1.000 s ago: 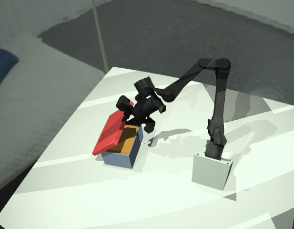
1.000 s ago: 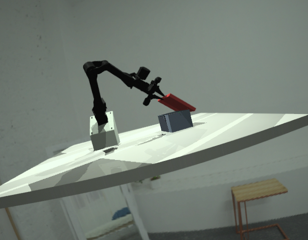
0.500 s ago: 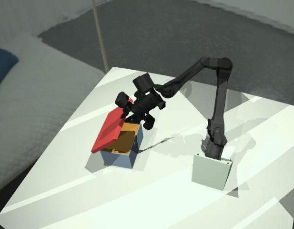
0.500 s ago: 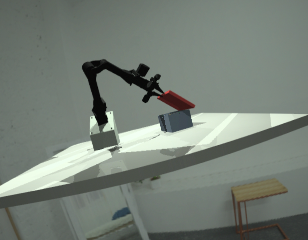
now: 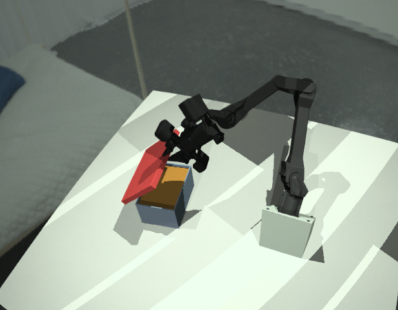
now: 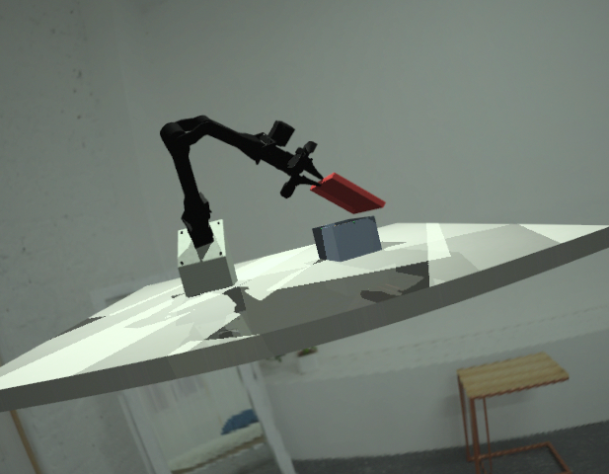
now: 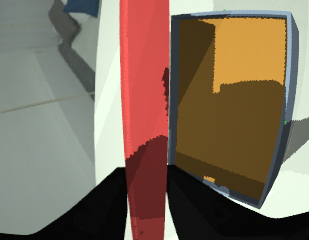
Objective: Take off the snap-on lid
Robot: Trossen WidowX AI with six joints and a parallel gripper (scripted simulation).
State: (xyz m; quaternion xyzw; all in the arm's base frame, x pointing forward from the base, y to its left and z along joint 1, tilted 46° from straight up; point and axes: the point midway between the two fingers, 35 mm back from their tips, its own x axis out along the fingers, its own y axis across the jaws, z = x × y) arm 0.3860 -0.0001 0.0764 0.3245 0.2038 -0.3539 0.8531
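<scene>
Right now the red lid is 60 mm ahead of my gripper tip, 50 mm below it and 10 mm to the left of it. Also, from my gripper tip: storage box: 190 mm below, 30 mm ahead.
</scene>
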